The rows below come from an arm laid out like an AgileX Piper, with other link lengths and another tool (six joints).
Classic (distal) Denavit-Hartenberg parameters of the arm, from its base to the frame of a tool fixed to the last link. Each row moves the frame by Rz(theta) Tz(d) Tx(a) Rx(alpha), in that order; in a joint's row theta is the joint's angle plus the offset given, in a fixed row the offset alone. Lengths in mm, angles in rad.
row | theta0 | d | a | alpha
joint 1 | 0 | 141.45 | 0 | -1.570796
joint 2 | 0.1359 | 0 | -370.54 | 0
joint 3 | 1.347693 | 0 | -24.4 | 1.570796
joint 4 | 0 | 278.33 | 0 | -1.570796
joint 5 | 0 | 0 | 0 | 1.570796
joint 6 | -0.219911 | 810.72 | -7.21 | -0.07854
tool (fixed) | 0 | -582.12 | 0 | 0
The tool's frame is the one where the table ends.
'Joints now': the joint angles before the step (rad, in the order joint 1, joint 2, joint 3, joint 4, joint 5, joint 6). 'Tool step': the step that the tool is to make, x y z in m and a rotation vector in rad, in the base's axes. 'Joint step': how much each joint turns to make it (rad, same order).
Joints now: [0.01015, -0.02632, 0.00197, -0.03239, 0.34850, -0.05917]
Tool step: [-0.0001, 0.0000, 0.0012, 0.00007, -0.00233, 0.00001]
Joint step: [0.00003, -0.00037, -0.00257, 0.00003, 0.00061, 0.00002]
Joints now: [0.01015, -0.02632, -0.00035, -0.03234, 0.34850, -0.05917]
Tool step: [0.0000, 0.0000, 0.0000, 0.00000, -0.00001, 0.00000]
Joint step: [0.00000, -0.00001, 0.00001, 0.00000, -0.00001, 0.00000]
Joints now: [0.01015, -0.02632, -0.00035, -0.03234, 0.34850, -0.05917]
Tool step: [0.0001, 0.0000, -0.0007, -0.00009, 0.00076, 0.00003]
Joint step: [0.00005, 0.00014, 0.00198, -0.00025, -0.00136, 0.00017]
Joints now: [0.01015, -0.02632, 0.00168, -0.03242, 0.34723, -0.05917]
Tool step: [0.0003, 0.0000, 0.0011, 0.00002, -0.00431, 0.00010]
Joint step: [0.00027, 0.00154, 0.00011, -0.00104, -0.00595, 0.00106]
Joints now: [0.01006, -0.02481, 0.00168, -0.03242, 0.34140, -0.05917]
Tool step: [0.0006, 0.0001, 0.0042, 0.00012, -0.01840, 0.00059]
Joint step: [0.00041, 0.00013, 0.00010, -0.00131, -0.01863, 0.00133]
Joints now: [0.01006, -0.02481, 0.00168, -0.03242, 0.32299, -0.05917]
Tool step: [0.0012, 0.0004, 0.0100, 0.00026, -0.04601, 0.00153]
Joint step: [-0.00044, -0.00028, 0.00202, 0.00152, -0.04780, -0.00157]
